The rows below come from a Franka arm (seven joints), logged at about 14 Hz.
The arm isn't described. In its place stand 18 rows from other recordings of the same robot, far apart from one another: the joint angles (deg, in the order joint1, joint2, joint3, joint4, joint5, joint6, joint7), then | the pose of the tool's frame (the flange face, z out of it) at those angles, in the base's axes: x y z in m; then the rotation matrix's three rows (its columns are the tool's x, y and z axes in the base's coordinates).
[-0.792, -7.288, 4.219, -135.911, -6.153, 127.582, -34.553] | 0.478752 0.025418 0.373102; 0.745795 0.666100 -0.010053; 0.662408 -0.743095 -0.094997; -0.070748 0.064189 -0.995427
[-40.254, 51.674, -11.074, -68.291, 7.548, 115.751, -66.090] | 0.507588 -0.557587 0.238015; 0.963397 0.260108 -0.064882; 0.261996 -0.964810 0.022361; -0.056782 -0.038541 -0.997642
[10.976, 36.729, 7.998, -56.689, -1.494, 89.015, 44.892] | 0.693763 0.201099 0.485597; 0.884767 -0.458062 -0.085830; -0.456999 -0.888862 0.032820; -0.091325 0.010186 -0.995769
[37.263, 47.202, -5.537, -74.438, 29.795, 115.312, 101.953] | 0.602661 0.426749 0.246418; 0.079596 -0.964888 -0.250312; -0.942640 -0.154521 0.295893; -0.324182 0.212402 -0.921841
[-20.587, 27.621, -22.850, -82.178, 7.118, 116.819, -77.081] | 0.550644 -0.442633 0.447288; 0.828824 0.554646 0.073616; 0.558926 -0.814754 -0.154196; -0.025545 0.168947 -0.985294
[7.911, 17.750, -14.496, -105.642, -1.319, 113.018, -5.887] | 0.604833 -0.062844 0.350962; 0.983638 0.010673 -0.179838; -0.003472 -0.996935 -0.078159; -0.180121 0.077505 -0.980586
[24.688, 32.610, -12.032, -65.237, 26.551, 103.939, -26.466] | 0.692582 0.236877 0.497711; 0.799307 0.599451 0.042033; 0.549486 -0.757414 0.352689; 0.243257 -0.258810 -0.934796
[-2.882, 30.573, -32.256, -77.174, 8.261, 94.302, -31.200] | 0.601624 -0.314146 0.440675; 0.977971 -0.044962 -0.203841; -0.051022 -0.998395 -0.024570; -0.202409 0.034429 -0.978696
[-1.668, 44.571, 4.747, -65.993, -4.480, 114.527, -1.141] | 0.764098 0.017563 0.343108; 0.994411 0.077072 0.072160; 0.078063 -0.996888 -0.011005; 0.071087 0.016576 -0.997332
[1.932, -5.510, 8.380, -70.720, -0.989, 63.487, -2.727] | 0.443058 0.084316 0.781317; 0.975656 0.217830 -0.025395; 0.216915 -0.975580 -0.034512; -0.032293 0.028163 -0.999082
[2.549, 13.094, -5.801, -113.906, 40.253, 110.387, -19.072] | 0.573528 0.014201 0.341975; 0.986324 -0.113598 -0.119416; -0.020504 -0.803481 0.594977; -0.163536 -0.584392 -0.794822
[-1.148, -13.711, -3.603, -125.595, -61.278, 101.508, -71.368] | 0.468612 -0.117601 0.512576; 0.034290 0.997629 -0.059672; 0.522957 -0.068791 -0.849579; -0.851669 -0.002074 -0.524075
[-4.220, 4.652, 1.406, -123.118, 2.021, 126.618, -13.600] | 0.547166 -0.025819 0.362569; 0.985993 0.165783 -0.018261; 0.166292 -0.985582 0.031230; -0.012820 -0.033829 -0.999345
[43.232, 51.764, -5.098, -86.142, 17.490, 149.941, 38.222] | 0.568100 0.452238 0.149453; 0.973826 -0.192611 0.120683; -0.214683 -0.953837 0.210014; 0.074661 -0.230426 -0.970221
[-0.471, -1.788, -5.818, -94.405, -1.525, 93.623, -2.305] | 0.546181 -0.063760 0.610800; 0.997564 -0.068187 0.014746; -0.067802 -0.997381 -0.025164; 0.016423 0.024103 -0.999575
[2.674, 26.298, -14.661, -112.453, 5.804, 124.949, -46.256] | 0.579263 -0.115754 0.228565; 0.835097 0.502480 -0.223888; 0.518382 -0.855024 0.014591; -0.184097 -0.128244 -0.974506
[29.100, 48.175, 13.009, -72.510, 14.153, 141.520, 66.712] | 0.615482 0.485026 0.299000; 0.776795 -0.619771 0.111685; -0.590578 -0.655351 0.470885; -0.218648 -0.431740 -0.875096
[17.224, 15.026, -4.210, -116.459, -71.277, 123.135, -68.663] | 0.587492 0.096865 0.327853; -0.412438 0.814184 0.408656; 0.388057 0.562872 -0.729786; -0.824201 -0.142410 -0.548099
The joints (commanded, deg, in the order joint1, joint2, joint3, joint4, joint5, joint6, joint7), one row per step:
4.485 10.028 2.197 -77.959 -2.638 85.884 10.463
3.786 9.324 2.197 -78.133 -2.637 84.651 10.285
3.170 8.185 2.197 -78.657 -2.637 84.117 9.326
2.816 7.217 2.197 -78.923 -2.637 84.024 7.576
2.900 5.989 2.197 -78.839 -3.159 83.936 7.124
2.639 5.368 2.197 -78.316 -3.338 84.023 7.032
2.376 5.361 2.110 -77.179 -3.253 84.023 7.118
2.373 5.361 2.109 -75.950 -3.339 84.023 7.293
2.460 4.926 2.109 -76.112 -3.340 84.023 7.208
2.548 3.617 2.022 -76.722 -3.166 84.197 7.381
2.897 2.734 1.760 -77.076 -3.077 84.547 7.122
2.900 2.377 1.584 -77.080 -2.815 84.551 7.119
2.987 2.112 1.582 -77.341 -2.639 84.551 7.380
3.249 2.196 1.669 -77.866 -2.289 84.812 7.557
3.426 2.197 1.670 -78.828 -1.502 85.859 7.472
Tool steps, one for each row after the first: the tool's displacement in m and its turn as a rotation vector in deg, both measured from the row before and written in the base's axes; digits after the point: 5 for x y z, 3 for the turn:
-0.00517 -0.00784 0.00415 -0.094 0.704 -0.569
-0.00632 -0.00680 0.00676 0.008 -0.042 0.323
-0.00494 -0.00388 0.00761 0.086 -0.532 1.391
-0.00674 -0.00055 0.01302 -0.447 -1.246 0.490
-0.00320 -0.00314 0.01059 -0.095 -1.238 -0.184
-0.00026 -0.00334 0.00921 0.170 -1.138 -0.429
-0.00067 -0.00030 0.00989 0.018 -1.241 -0.195
-0.00257 0.00076 0.00303 0.000 -0.269 0.172
-0.00729 0.00014 0.00829 0.197 -0.868 -0.132
-0.00469 0.00096 0.00636 0.091 -0.860 0.379
-0.00218 -0.00121 0.00341 0.267 -0.336 -0.122
-0.00153 0.00111 0.00045 0.189 -0.001 -0.142
0.00114 0.00417 -0.00462 0.334 0.370 0.246
0.00230 0.00356 -0.00605 0.768 -0.014 0.426

